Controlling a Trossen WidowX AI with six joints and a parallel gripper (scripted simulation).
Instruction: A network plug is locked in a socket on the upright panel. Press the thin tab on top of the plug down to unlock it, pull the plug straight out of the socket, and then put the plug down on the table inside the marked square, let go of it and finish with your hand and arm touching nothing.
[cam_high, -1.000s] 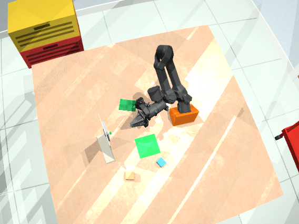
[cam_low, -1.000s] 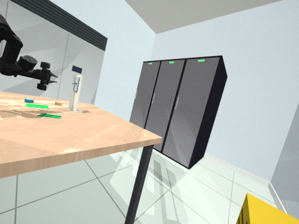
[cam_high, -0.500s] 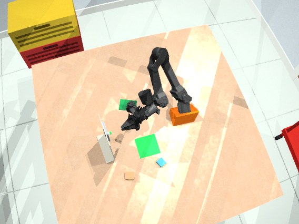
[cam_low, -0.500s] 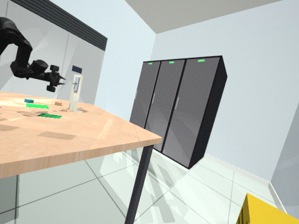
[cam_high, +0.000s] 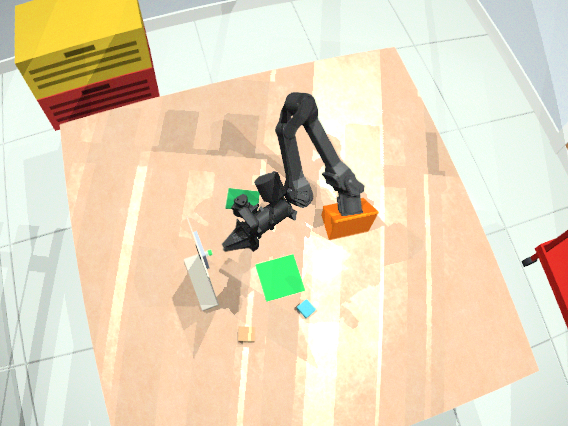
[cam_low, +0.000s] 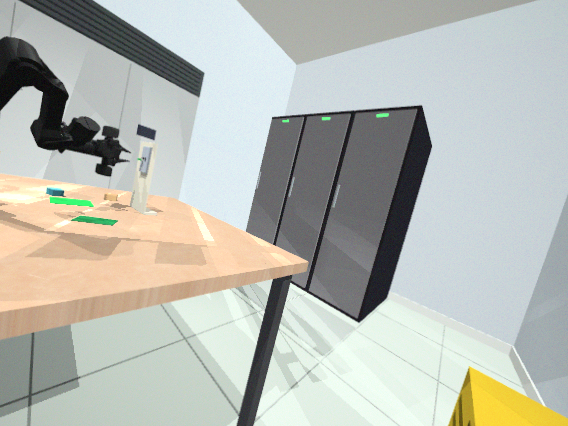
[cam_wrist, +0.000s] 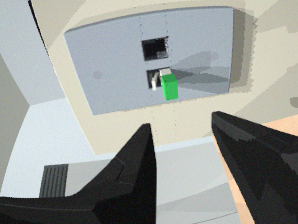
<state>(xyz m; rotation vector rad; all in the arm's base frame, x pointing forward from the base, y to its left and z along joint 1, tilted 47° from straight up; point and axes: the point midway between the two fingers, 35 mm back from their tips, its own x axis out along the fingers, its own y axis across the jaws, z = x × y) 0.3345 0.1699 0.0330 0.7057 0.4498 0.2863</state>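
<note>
My gripper tip is 50 mm short of the network plug and 10 mm to the right of it. The rest, counted from my gripper tip: pale panel (70 mm ahead, 10 mm to the left, 90 mm below); green marked square (150 mm behind, 30 mm to the left, 230 mm below); tan block (30 mm behind, 200 mm to the left, 210 mm below).
</note>
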